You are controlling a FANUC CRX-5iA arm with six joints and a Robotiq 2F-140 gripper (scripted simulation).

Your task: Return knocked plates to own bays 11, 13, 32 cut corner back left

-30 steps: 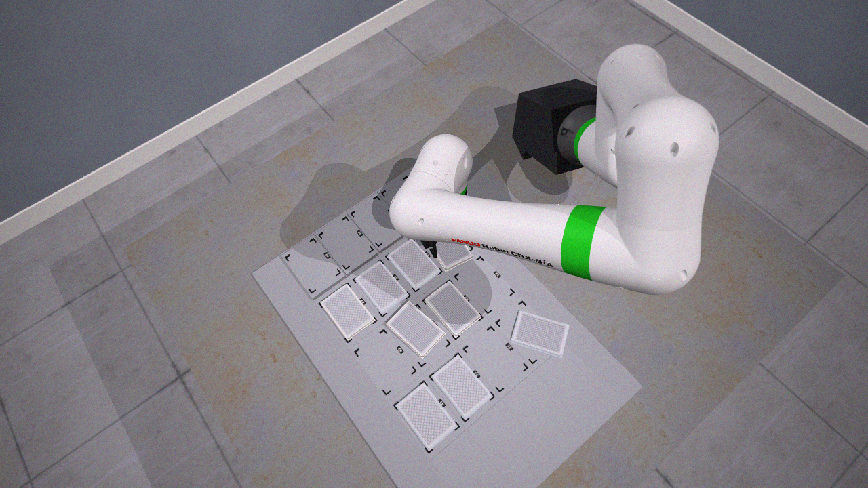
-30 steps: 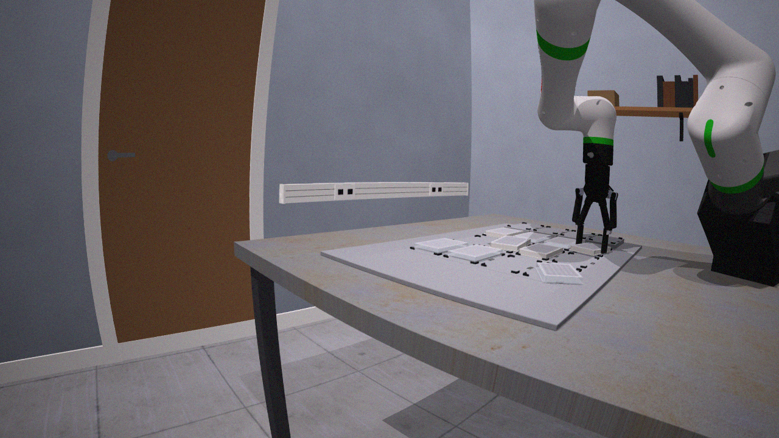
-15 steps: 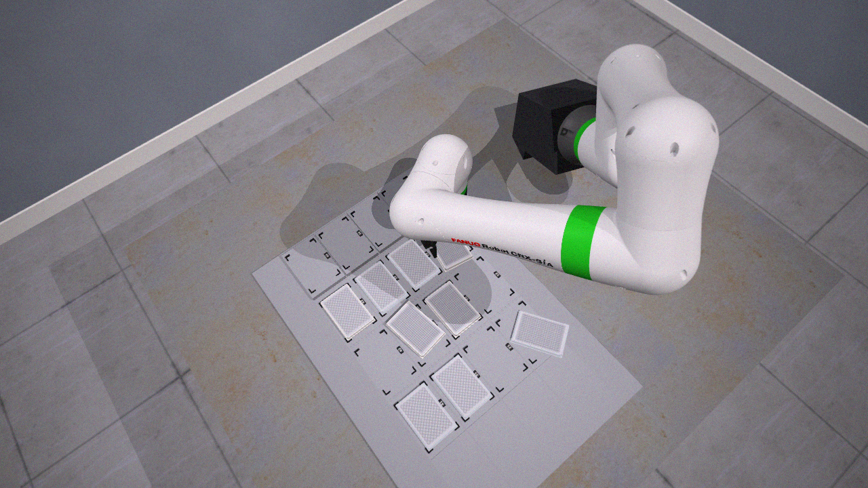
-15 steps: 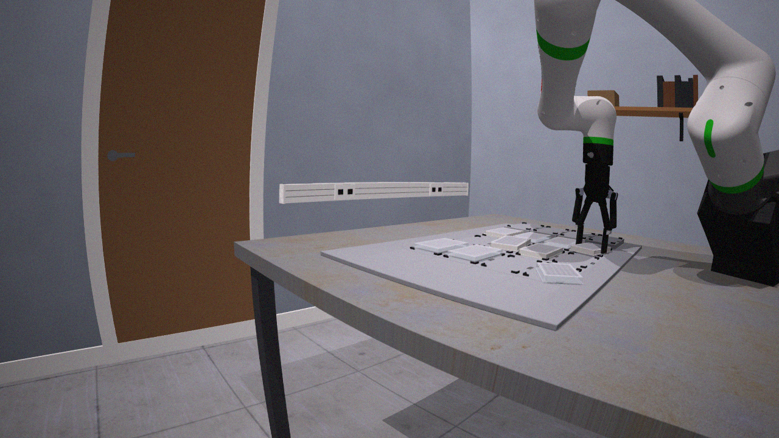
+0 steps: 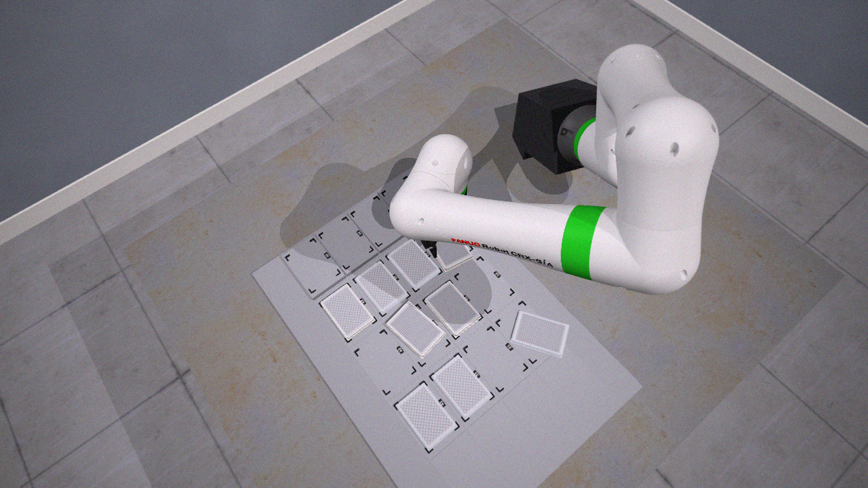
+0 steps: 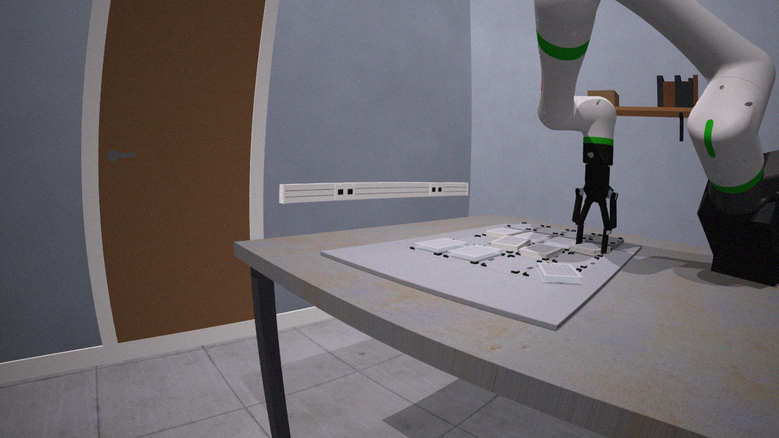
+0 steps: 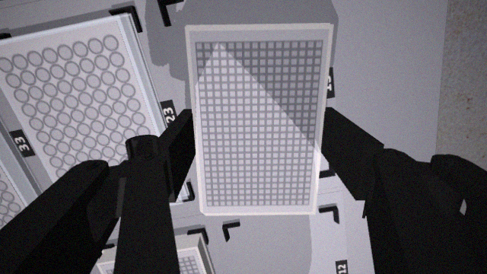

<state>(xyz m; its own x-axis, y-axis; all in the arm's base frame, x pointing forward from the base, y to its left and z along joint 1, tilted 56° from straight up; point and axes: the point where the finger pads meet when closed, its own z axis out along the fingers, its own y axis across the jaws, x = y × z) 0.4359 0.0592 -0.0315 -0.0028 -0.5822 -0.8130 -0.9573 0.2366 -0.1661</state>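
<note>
Now: the plate 2 cm below my hand.
</note>
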